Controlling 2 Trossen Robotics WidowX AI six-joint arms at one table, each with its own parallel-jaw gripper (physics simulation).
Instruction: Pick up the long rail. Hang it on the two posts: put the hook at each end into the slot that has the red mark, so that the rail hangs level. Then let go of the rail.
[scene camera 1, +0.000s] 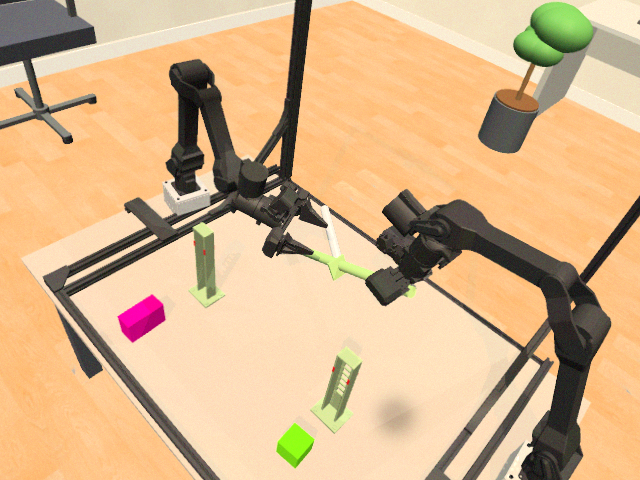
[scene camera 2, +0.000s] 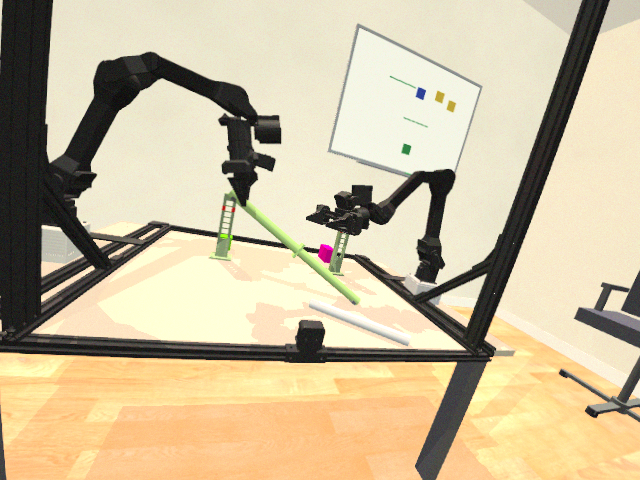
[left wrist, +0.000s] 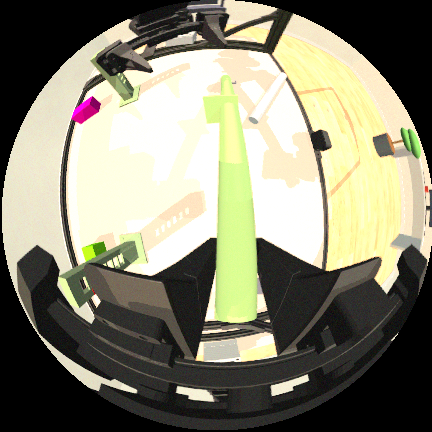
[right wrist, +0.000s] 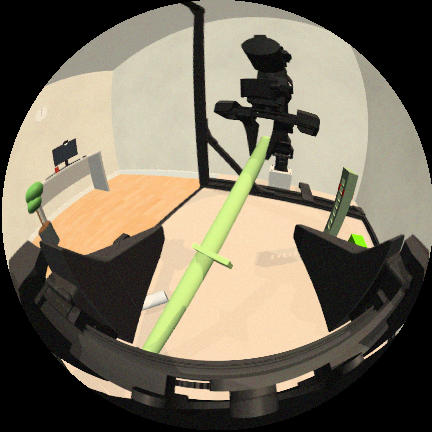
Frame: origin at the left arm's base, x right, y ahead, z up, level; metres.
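Where they show: left gripper, fingertip midpoint: (scene camera 1: 395, 287) (scene camera 2: 244, 206) (left wrist: 235, 243) (right wrist: 258, 157); right gripper, fingertip midpoint: (scene camera 1: 320, 239) (scene camera 2: 315, 221) (left wrist: 189, 54) (right wrist: 231, 231); left arm's base, origin of the base link: (scene camera 1: 539, 475) (scene camera 2: 54, 223) (right wrist: 280, 168); right arm's base, origin of the base link: (scene camera 1: 185, 186) (scene camera 2: 424, 279).
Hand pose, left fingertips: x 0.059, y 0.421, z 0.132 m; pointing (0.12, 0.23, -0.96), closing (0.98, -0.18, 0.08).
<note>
Things, the pixels of their top centre, and the offset from my left fingertips.
- white rod, middle of its top: (right wrist: 108, 308) (scene camera 2: 358, 316) (left wrist: 272, 89) (scene camera 1: 332, 234) dz -0.185, dx +0.189, dy +0.294 m
- magenta block, middle of its top: (scene camera 1: 140, 310) (left wrist: 80, 106) (scene camera 2: 328, 247) dz -0.151, dx -0.353, dy +0.402 m
- lime cube, middle of its top: (scene camera 1: 296, 440) (left wrist: 89, 256) (right wrist: 359, 239) dz -0.161, dx -0.316, dy -0.038 m
The long light-green rail (scene camera 1: 356, 270) (scene camera 2: 273, 228) (left wrist: 235, 200) (right wrist: 225, 220) is in the air, steeply tilted, with its free end low. My left gripper (scene camera 2: 242, 200) (left wrist: 235, 243) (right wrist: 258, 157) is shut on it near its raised end. My right gripper (scene camera 1: 319, 239) (scene camera 2: 317, 219) (right wrist: 231, 231) is open and empty; the rail passes beyond its fingers in the right wrist view. Two green slotted posts stand apart: one post (scene camera 1: 341, 387) (scene camera 2: 225, 227) (right wrist: 344, 200) near the lime cube, the other post (scene camera 1: 205, 268) (scene camera 2: 339, 253) (left wrist: 117, 80) near the magenta block. Red marks show high on both.
A white rod (scene camera 1: 331, 235) (scene camera 2: 361, 321) (left wrist: 268, 97) (right wrist: 155, 300) lies on the table below the rail. A magenta block (scene camera 1: 141, 317) (scene camera 2: 325, 253) (left wrist: 86, 110) and a lime cube (scene camera 1: 295, 444) (left wrist: 94, 250) (right wrist: 357, 241) sit near the posts. Dark frame bars edge the table.
</note>
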